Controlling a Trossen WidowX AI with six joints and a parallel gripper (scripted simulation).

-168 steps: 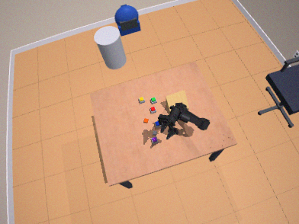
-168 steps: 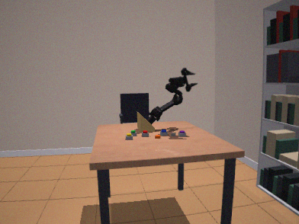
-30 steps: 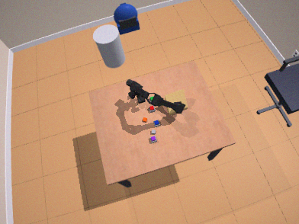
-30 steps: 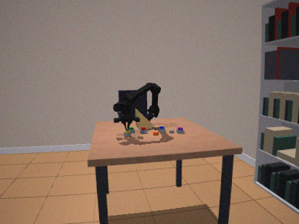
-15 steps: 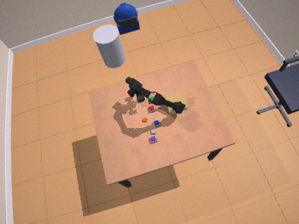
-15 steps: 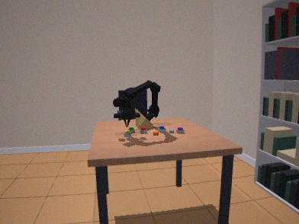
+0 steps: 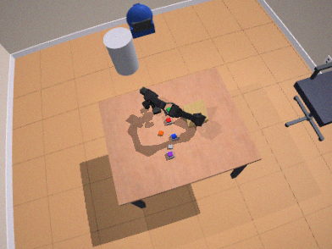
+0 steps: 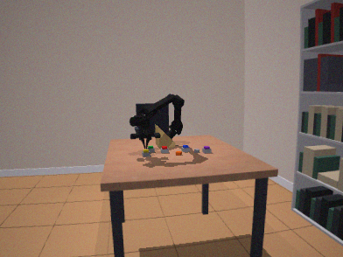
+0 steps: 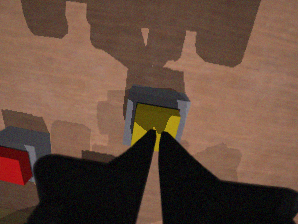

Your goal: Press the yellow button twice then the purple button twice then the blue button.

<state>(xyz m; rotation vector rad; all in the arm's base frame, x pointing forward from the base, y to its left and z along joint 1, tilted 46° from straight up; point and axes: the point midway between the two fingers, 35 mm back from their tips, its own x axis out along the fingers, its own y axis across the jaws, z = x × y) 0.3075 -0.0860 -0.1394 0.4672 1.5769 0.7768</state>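
Now: gripper tip 5 cm past the purple button, 40 cm to the right of it and 1 cm above it. From my gripper tip the other things lie so: yellow button (1 cm below); then green button (11 cm behind, 3 cm to the left, 1 cm below); then red button (9 cm behind, 12 cm to the left, 1 cm below).
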